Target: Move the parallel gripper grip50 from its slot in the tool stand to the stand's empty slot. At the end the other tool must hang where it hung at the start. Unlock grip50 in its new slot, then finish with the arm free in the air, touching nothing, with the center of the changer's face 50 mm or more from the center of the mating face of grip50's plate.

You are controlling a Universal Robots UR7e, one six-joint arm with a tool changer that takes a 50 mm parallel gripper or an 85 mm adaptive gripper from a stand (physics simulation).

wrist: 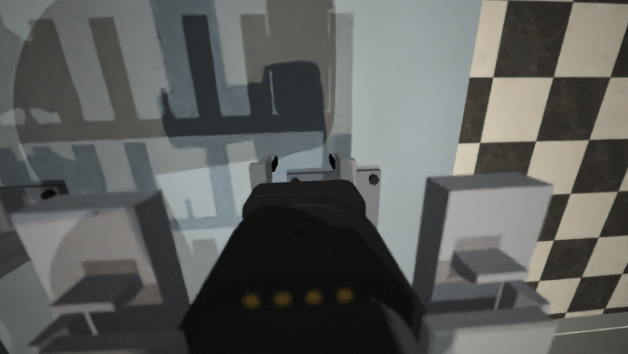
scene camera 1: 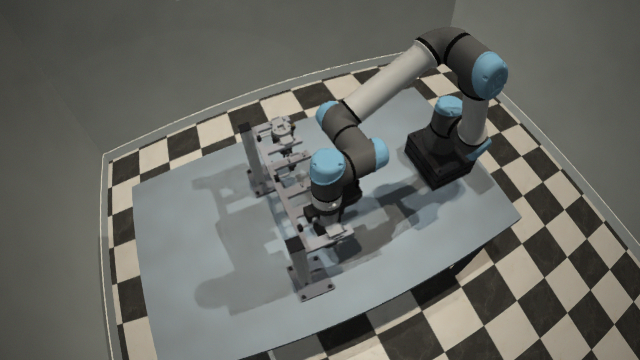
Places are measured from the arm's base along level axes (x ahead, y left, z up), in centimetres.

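Pixels of known places: arm's base at its link origin: [scene camera 1: 438,140].
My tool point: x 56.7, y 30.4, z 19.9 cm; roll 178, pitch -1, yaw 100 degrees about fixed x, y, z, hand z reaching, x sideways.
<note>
Ahead of a thing's pixels: the offset from my tool point to its top centre. "pt": to the spot under its first point. Level surfaces: height alone.
The parallel gripper grip50 [wrist: 303,162] is under the changer at the arm's end; in the wrist view its two light fingers stand apart, open, with nothing between them. In scene camera 1 the wrist is over the near end slot of the tool stand [scene camera 1: 301,267], and its fingertips are hidden. In the wrist view one slot arm [wrist: 85,230] is left of the dark tool body and another slot arm [wrist: 495,210] is right of it. Whether the plate rests on them, and the lock state, cannot be told. The other tool @(dx +5.1, dy -35.7, dz -1.1 cm) [scene camera 1: 281,130] hangs in the stand's far end slot.
More stand arms [scene camera 1: 292,162] stick out between the far tool and the wrist. The robot base [scene camera 1: 440,160] stands on the blue-grey table @(dz -31.1 cm) [scene camera 1: 190,225] at the right. A bolted stand foot @(pt dx +4.7, dy +11.5, dz -29.8 cm) [wrist: 370,192] shows below the fingers in the wrist view.
</note>
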